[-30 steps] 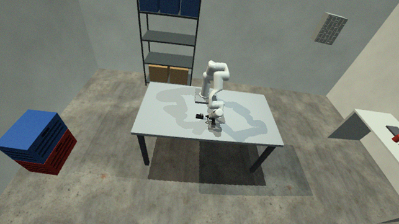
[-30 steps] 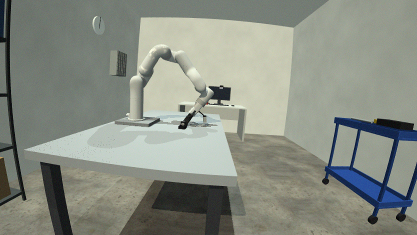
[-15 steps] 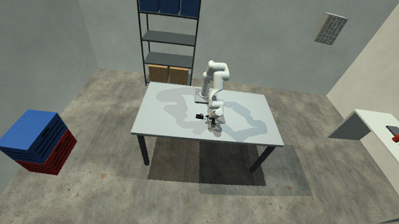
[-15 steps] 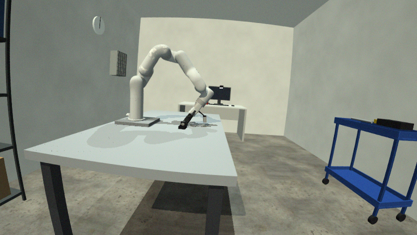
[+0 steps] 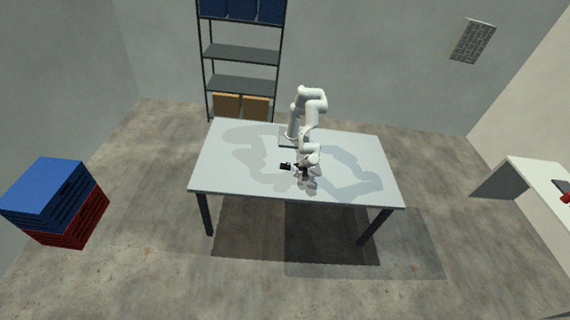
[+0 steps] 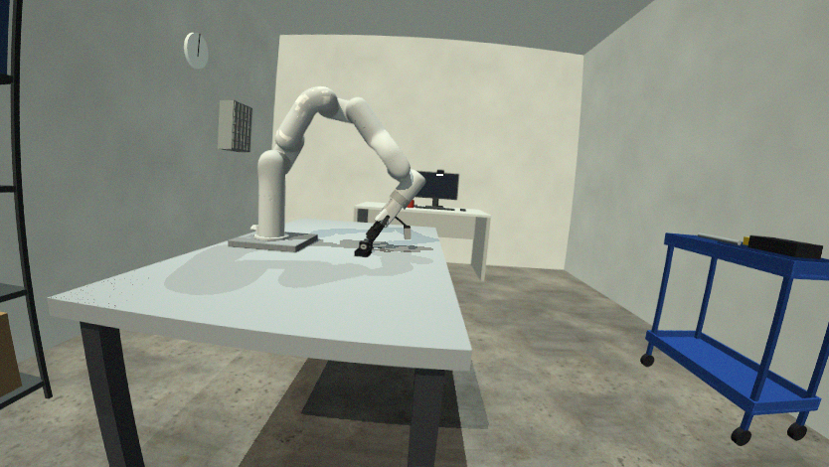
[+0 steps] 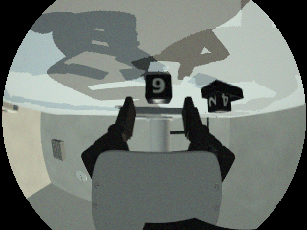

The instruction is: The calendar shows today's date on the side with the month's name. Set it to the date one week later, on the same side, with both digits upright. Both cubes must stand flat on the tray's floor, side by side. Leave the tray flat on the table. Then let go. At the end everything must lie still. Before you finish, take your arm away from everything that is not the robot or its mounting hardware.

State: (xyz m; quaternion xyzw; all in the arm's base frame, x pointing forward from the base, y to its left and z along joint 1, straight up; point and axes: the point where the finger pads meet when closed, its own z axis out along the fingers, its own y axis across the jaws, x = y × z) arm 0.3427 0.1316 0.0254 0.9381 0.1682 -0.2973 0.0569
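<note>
Now: the cube 3 cm below my hand and 1 cm behind it.
</note>
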